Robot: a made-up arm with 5 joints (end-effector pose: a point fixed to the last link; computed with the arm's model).
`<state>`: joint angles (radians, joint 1 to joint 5).
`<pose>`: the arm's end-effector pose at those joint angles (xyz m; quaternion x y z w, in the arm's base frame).
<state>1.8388 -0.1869 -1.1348 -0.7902 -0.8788</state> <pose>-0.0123 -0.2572 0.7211 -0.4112 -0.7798 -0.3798 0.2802</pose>
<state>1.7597 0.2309 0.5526 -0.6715 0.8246</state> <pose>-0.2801 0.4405 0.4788 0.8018 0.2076 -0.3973 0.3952</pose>
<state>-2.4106 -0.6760 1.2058 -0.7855 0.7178</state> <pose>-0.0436 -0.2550 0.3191 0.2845 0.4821 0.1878 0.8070</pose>
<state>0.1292 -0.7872 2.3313 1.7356 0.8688</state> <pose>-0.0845 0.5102 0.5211 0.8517 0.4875 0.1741 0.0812</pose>
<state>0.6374 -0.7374 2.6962 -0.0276 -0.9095</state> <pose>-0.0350 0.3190 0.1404 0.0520 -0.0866 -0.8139 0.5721</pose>
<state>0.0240 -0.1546 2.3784 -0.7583 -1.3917</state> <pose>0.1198 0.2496 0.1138 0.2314 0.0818 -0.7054 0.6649</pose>
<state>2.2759 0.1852 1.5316 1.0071 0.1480</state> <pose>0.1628 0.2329 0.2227 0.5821 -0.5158 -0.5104 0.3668</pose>
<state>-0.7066 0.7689 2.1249 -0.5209 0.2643</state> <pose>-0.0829 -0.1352 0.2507 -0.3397 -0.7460 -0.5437 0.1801</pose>
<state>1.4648 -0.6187 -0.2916 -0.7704 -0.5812</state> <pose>-0.2013 0.0323 0.9074 -0.7213 -0.6843 -0.0923 0.0548</pose>
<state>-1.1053 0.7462 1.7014 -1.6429 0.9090</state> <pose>0.1882 -0.0113 0.0752 0.0672 -0.7205 -0.6808 0.1134</pose>
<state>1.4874 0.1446 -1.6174 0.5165 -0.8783</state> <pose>-0.1367 -0.1685 0.5689 0.2981 0.8639 0.2974 0.2764</pose>
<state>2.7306 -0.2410 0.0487 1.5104 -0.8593</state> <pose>-0.0260 -0.1953 0.3968 -0.0032 0.2875 -0.0448 0.9567</pose>
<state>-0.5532 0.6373 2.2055 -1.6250 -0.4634</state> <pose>0.0821 0.0091 0.0603 0.1032 -0.2488 -0.6912 0.6706</pose>
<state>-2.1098 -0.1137 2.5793 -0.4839 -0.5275</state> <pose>-0.0178 0.4305 0.1768 0.5088 -0.0301 0.7665 0.3907</pose>
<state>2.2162 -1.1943 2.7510 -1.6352 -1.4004</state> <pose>-0.2260 0.1142 0.1213 0.0162 0.5425 0.5044 0.6716</pose>
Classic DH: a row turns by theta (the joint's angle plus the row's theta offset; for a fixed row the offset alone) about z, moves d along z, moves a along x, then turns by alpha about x. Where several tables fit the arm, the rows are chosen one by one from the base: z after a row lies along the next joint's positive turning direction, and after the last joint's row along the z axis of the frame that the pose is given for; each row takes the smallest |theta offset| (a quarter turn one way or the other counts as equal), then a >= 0, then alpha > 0; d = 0 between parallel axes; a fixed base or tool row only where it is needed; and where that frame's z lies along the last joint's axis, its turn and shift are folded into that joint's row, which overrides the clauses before.
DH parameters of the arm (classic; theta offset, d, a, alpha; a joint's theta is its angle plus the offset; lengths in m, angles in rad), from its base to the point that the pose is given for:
base (fixed): -0.3037 1.0696 0.0218 0.3276
joint 1: -1.4921 -0.5387 -0.0433 1.4416
joint 2: -0.5844 0 0.0398 0.8551
joint 3: -0.9996 -0.0653 -0.186 0.7719
joint 4: -1.3533 0.2112 0.1242 -0.7802
joint 5: -1.2895 0.1825 0.0775 1.8389
tool (fixed): 2.3996 -0.0645 0 0

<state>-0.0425 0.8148 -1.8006 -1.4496 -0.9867</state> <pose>-0.3714 0.1063 0.7697 -0.7312 -0.1781 -0.6484 0.1150</pose>
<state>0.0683 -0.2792 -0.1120 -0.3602 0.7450</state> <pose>0.2100 0.4019 0.8684 -0.6237 -0.1099 0.7028 0.3241</pose>
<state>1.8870 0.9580 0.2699 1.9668 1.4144</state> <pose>0.0833 -0.0792 0.2931 -0.2898 0.7844 0.4863 0.2535</pose>
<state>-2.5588 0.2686 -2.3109 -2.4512 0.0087</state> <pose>0.2415 0.6690 0.5460 0.3863 -0.3639 0.7404 0.4125</pose>
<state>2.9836 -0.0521 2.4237 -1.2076 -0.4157</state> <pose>0.0433 0.4380 0.1093 0.4531 -0.0274 0.5961 0.6623</pose>
